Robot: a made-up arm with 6 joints.
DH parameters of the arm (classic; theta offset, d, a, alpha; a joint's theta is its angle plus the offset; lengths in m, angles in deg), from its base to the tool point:
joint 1: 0 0.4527 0.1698 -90
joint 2: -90 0 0.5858 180
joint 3: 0 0 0.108 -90
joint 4: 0 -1.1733 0 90
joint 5: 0 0 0 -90
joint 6: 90 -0.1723 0 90
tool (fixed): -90 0 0 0
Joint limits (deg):
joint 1: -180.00..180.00
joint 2: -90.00..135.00
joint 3: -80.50..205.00
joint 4: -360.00..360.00
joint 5: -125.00..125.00
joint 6: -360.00..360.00
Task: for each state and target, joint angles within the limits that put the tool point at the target. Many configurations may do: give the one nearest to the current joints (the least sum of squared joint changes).
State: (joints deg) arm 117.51 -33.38 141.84 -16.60 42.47 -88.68
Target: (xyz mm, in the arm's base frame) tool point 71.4 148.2 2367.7
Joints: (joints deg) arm 81.23 5.79 91.05 -33.25 30.51 -88.68
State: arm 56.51 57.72 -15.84 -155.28 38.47 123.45
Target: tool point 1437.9 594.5 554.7
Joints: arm 24.50 17.12 -3.60 -152.71 44.44 123.45
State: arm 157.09 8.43 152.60 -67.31 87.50 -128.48
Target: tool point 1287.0 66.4 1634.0
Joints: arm 178.55 -36.02 104.93 -67.05 38.63 -128.48
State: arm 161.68 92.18 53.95 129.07 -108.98 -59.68
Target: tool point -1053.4 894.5 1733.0
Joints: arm 144.93 45.88 82.94 132.17 -96.82 -59.68
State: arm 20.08 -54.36 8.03 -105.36 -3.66 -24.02
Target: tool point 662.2 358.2 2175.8
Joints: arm 27.40 -12.12 41.60 -105.88 -4.61 -24.02
